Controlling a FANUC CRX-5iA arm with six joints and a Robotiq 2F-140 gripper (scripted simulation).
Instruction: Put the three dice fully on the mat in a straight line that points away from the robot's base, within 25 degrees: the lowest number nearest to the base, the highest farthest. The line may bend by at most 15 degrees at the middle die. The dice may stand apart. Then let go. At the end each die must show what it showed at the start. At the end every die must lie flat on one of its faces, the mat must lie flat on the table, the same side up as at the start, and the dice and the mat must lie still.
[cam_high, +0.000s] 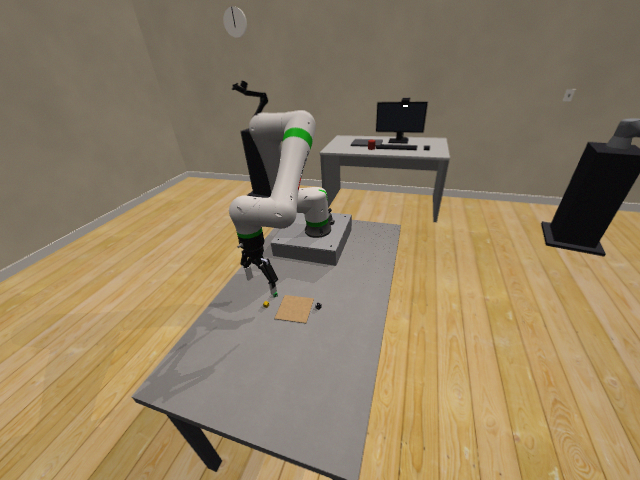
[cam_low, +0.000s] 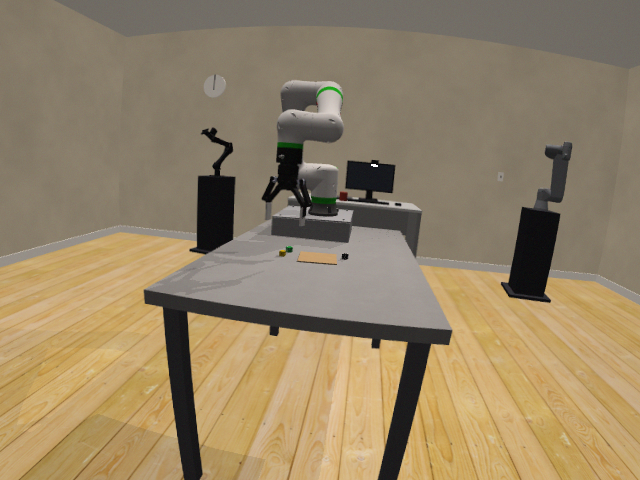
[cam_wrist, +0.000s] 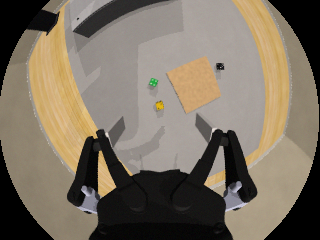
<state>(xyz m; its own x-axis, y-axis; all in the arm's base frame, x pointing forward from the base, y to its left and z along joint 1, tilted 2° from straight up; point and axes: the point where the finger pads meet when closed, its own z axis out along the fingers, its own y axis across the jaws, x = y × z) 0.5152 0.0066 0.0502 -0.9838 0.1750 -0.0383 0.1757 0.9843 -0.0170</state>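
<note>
My gripper is now 12 cm above the yellow die. From my hand the other things lie so: tan mat (4 cm behind, 12 cm to the left, 13 cm below); then green die (7 cm behind, 12 cm below); then black die (9 cm behind, 22 cm to the left, 12 cm below).
</note>
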